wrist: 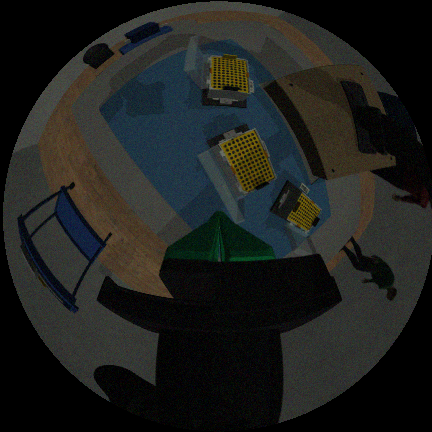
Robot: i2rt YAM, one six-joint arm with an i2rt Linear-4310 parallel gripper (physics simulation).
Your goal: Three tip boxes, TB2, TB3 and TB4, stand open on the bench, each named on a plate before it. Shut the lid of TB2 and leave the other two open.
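Places are measured from the arm's base along level axes (x back, y right, z up), in millimetres.
Pixels of known places: gripper, between the fingertips: [218, 216]; arm's base, origin of its link: [361, 116].
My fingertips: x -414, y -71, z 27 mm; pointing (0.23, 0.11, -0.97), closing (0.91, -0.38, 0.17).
Observation:
Ahead of a thing's pixels: the offset from my fingertips to its middle. "pt": to the spot under its first point. Level surfaces: height alone.
TB2 @[dz -156, dx +100, dy +4 mm] [248, 161], the middle box with a yellow tip rack, stands on the blue mat. Its clear lid @[pt dz -76, dx +20, dy +0 mm] [222, 187] stands open along the left side. TB3 @[dz -156, dx +146, dy +219 mm] [229, 75] is at the top, its clear lid [192, 56] open on the left. TB4 @[dz -156, dx +221, dy -186 mm] [303, 212] is at the lower right; a clear panel @[pt dz -116, dx +207, dy -272 mm] [311, 245] below it seems to be its open lid. The lettering on the name plates is not readable from here. My gripper [218, 216] is shut and empty, its green fingertips together, just left of the lower end of TB2's lid in the view; whether they touch is unclear.
A brown board [325, 120] with a black mount, the arm's base area, lies right of the blue mat @[dz -220 mm] [145, 140]. A wooden edge [75, 165] runs around the bench. A blue frame [80, 225] stands at the left, and a person [380, 272] is at the lower right.

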